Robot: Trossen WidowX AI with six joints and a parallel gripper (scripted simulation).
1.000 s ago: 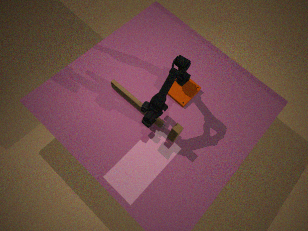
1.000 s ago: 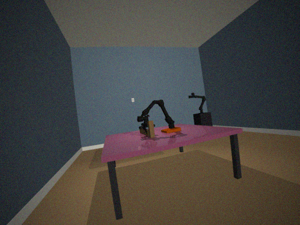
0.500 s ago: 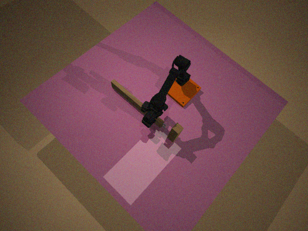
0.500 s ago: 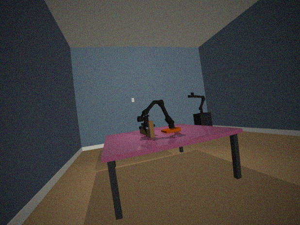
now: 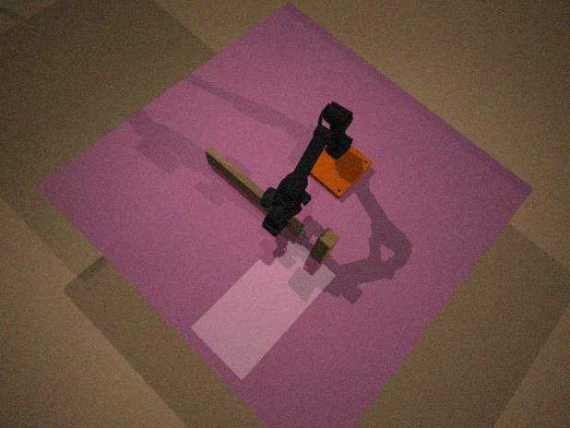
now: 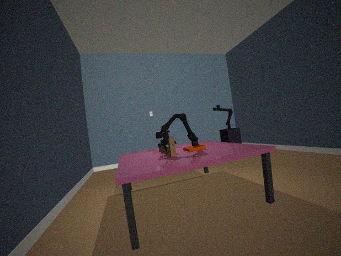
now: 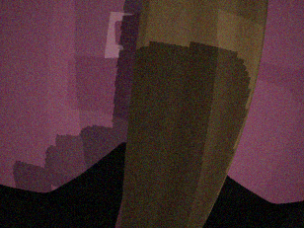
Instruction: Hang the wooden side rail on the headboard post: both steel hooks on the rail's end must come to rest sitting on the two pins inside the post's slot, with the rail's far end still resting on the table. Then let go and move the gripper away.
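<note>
The headboard post lies 160 mm to the left of my gripper tip and 60 mm above it.
</note>
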